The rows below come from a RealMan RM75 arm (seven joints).
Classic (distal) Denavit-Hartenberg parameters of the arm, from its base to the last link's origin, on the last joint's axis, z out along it. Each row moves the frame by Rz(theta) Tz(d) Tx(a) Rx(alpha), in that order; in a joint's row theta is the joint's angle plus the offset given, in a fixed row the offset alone. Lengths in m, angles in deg.
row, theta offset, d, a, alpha
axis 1, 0, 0.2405, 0, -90
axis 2, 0, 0, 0, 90
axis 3, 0, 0.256, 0, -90
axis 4, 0, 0, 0, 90
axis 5, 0, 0.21, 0, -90
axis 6, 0, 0, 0, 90
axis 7, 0, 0.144, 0, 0
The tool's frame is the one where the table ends.
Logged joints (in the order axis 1, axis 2, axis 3, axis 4, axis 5, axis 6, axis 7), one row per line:
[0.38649 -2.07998 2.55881 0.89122 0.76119 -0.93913 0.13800]
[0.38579 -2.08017 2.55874 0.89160 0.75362 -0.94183 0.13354]
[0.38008 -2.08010 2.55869 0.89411 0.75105 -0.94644 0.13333]
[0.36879 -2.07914 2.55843 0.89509 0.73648 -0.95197 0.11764]
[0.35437 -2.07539 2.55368 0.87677 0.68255 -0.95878 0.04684]
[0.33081 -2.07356 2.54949 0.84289 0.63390 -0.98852 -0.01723]
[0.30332 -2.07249 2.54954 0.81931 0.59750 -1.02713 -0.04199]
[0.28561 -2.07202 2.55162 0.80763 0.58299 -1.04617 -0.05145]
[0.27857 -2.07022 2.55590 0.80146 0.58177 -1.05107 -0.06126]
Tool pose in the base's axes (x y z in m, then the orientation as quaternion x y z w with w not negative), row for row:
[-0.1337 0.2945 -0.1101 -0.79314 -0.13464 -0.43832 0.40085]
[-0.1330 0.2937 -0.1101 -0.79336 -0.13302 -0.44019 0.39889]
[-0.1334 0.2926 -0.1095 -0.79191 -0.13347 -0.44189 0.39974]
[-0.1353 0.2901 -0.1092 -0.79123 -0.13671 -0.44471 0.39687]
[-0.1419 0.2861 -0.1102 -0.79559 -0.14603 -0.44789 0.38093]
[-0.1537 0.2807 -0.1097 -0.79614 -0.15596 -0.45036 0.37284]
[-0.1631 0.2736 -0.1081 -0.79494 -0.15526 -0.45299 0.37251]
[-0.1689 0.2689 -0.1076 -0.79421 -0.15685 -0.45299 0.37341]
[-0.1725 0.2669 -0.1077 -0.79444 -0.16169 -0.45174 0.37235]
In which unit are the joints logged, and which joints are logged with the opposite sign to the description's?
The joints are logged in radians. Opposite sign: axis 1, axis 5, axis 6.
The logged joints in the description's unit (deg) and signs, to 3 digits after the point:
[-22.144 -119.174 146.609 51.063 -43.613 53.808 7.907]
[-22.104 -119.185 146.605 51.085 -43.179 53.963 7.651]
[-21.777 -119.181 146.602 51.229 -43.032 54.227 7.639]
[-21.130 -119.126 146.587 51.285 -42.197 54.544 6.740]
[-20.304 -118.911 146.315 50.235 -39.107 54.934 2.684]
[-18.954 -118.806 146.075 48.294 -36.320 56.638 -0.987]
[-17.379 -118.745 146.078 46.943 -34.234 58.850 -2.406]
[-16.364 -118.718 146.197 46.274 -33.403 59.941 -2.948]
[-15.961 -118.615 146.442 45.920 -33.333 60.222 -3.510]

